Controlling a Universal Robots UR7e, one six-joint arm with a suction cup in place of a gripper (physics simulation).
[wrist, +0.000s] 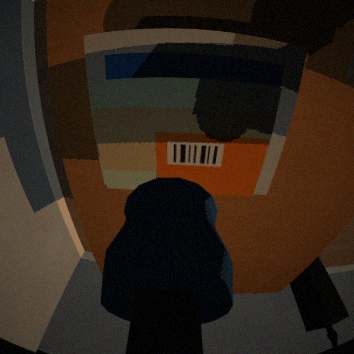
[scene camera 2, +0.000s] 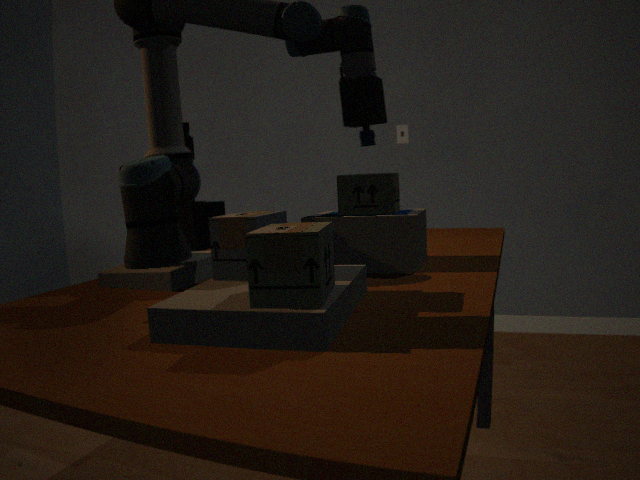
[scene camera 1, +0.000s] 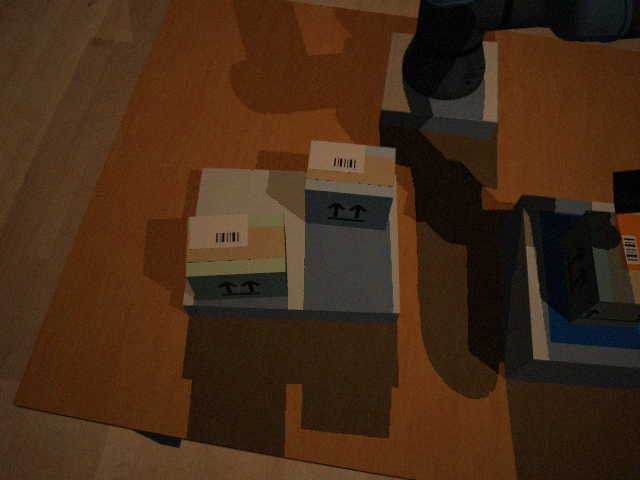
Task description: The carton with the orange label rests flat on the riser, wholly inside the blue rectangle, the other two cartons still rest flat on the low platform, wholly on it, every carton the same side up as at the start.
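Frame: origin at the arm's base, x ahead, y left, z up, level; centimetres.
Seen in the pictures: hand, tool point: (wrist: 170, 217) (scene camera 2: 368, 145); arm's base, link origin: (scene camera 2: 158, 261) (scene camera 1: 442, 70).
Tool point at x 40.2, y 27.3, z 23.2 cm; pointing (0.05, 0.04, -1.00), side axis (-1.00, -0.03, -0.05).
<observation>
Pixels of each thing's middle, then the offset from my tool point to it. "*": a spot on its surface instead. Level surfaces: height alone.
- carton with the orange label, body centre: (wrist: 182, 126) (scene camera 1: 610, 270) (scene camera 2: 369, 193) dz -10.9, dx +0.0, dy -0.6 cm
- riser, body centre: (wrist: 189, 112) (scene camera 1: 579, 292) (scene camera 2: 367, 238) dz -21.3, dx -0.8, dy -0.4 cm
- Blue rectangle, surface spot: (wrist: 117, 67) (scene camera 1: 561, 332) * dz -15.3, dx +8.5, dy -4.9 cm
- green carton, body centre: (scene camera 2: 294, 261) (scene camera 1: 239, 257) dz -17.9, dx +8.2, dy -50.2 cm
- grey-blue carton, body centre: (scene camera 1: 349, 186) (scene camera 2: 251, 243) dz -17.4, dx -7.3, dy -37.7 cm
- low platform, body centre: (scene camera 2: 273, 298) (scene camera 1: 295, 242) dz -24.9, dx +0.6, dy -44.1 cm
- wooden table, surface height: dz -27.3 cm
The carton with the orange label (scene camera 1: 594, 273) (scene camera 2: 368, 193) (wrist: 127, 155) sits flat, arrows up, on the riser (scene camera 1: 540, 346) (scene camera 2: 377, 242) (wrist: 160, 38). Blue rectangle (scene camera 1: 573, 333) (wrist: 117, 67) shows on its left and near sides in scene camera 1; its far side is hidden or cut off. My suction gripper (scene camera 2: 367, 144) is off, holds nothing and hangs above this carton with a gap. A green carton (scene camera 1: 235, 258) (scene camera 2: 289, 268) and a grey-blue carton (scene camera 1: 351, 180) (scene camera 2: 248, 232) sit flat, arrows up, on the low platform (scene camera 1: 232, 191) (scene camera 2: 232, 325).
The arm's base stands on a pale block (scene camera 1: 439, 111) (scene camera 2: 136, 279) behind the platform and riser. The wooden table (scene camera 1: 103, 361) (scene camera 2: 258, 392) ends at a front edge. A wall socket (scene camera 2: 402, 133) is on the wall behind. The scene is dim, with long shadows.
</observation>
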